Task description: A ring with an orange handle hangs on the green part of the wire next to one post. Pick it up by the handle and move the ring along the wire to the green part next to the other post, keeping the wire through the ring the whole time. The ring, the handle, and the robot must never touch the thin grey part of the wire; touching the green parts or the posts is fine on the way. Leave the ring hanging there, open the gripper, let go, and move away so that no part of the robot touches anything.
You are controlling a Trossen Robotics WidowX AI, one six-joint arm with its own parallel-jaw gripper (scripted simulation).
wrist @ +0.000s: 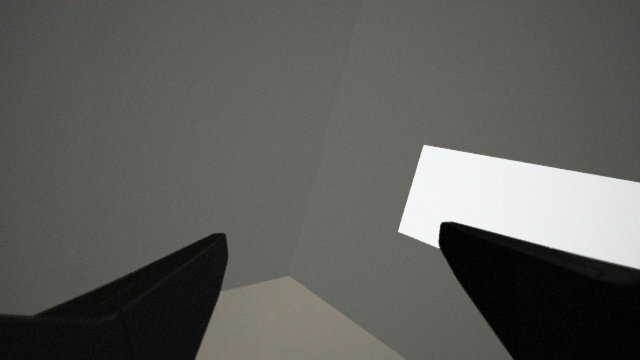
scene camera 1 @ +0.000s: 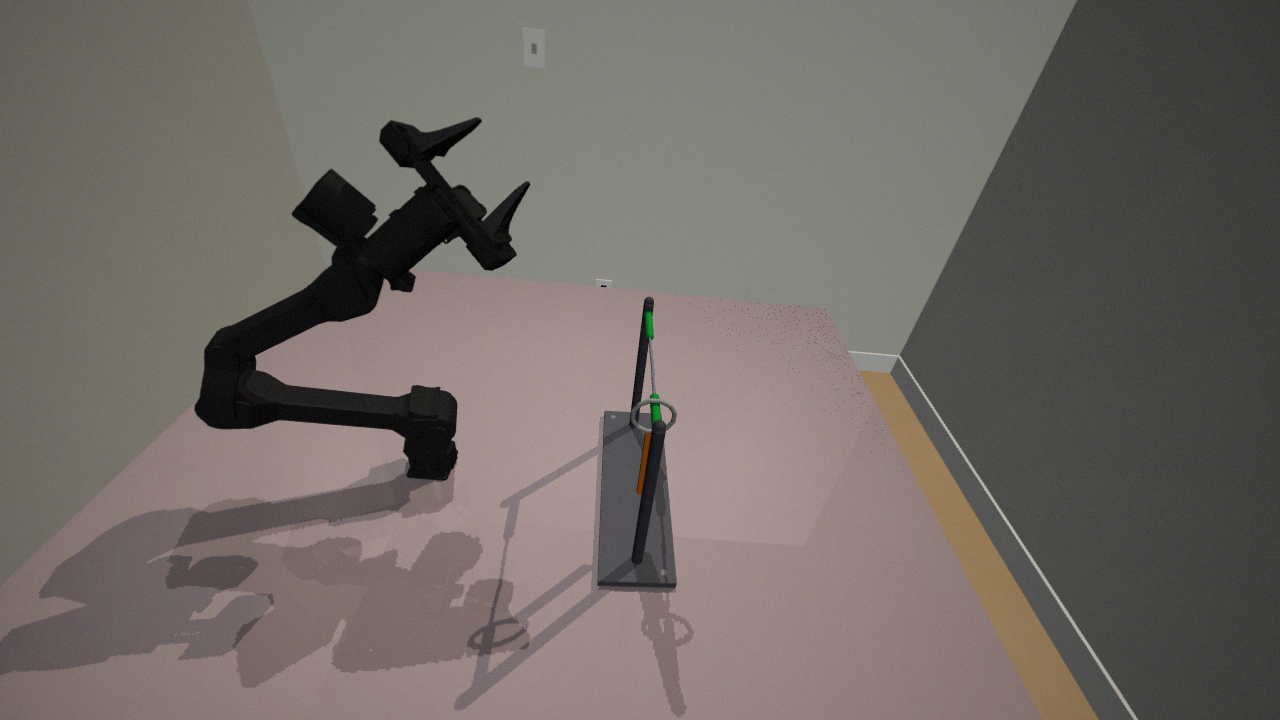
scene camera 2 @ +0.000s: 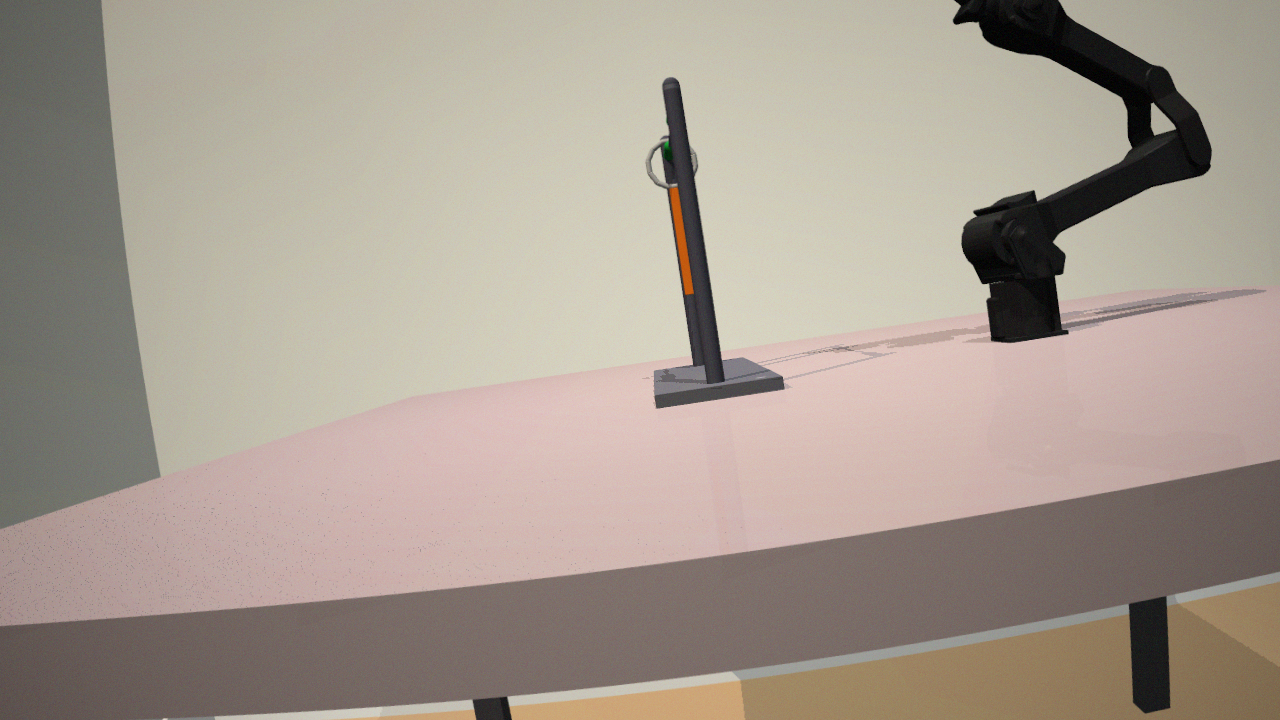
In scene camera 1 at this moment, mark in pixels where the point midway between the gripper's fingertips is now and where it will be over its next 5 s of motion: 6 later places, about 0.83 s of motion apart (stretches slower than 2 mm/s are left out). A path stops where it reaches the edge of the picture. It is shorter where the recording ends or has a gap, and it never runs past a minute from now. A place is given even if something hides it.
My gripper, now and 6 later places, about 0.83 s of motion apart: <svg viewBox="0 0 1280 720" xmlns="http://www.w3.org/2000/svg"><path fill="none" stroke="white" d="M504 151L630 280L617 482L589 493L619 479L647 483L664 484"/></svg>
